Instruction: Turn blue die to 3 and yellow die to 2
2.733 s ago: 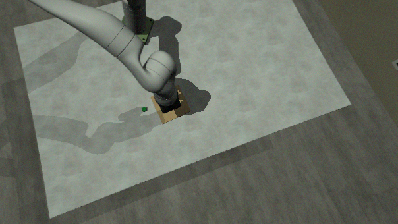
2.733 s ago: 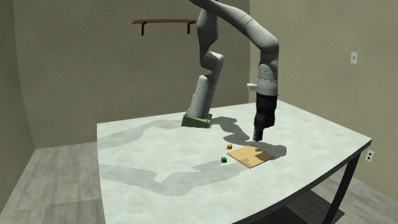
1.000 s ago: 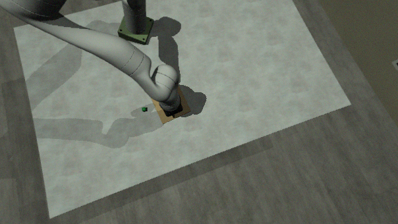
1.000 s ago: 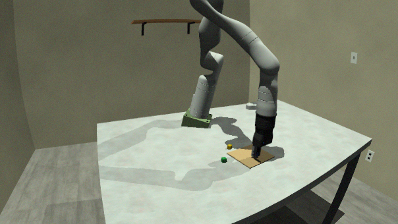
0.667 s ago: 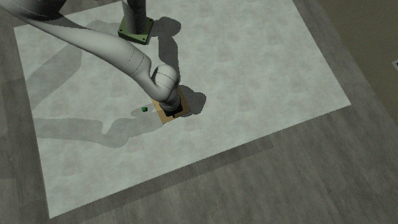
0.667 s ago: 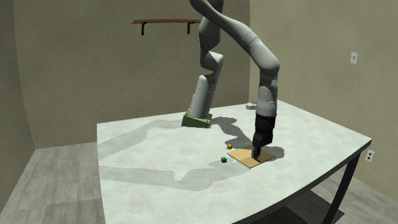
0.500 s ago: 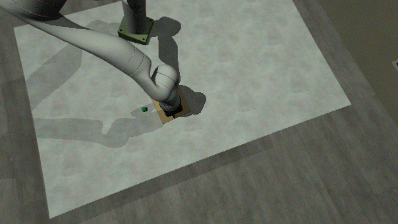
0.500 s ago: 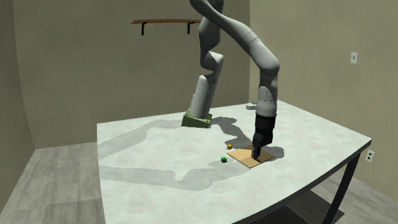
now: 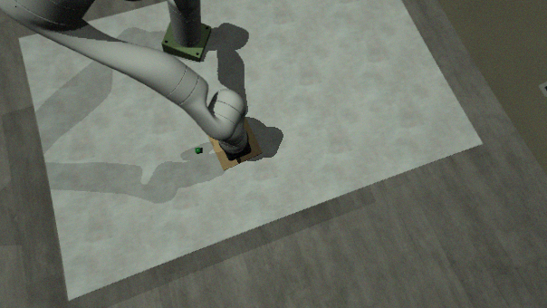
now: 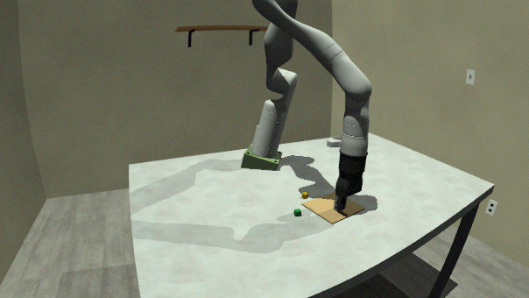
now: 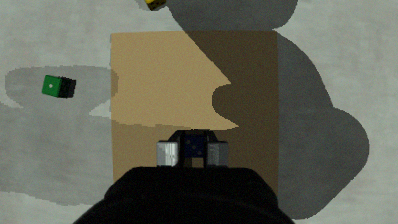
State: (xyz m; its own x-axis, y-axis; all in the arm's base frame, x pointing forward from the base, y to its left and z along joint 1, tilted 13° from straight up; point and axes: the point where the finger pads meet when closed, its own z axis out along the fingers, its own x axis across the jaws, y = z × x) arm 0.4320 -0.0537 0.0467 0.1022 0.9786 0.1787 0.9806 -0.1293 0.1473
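My hand is 10 mm above the blue die. From my hand the other things lie so: yellow die (130 mm behind, 20 mm to the right, 20 mm below); tan mat (20 mm below, 20 mm behind); green die (110 mm to the right, 60 mm behind, 20 mm below).
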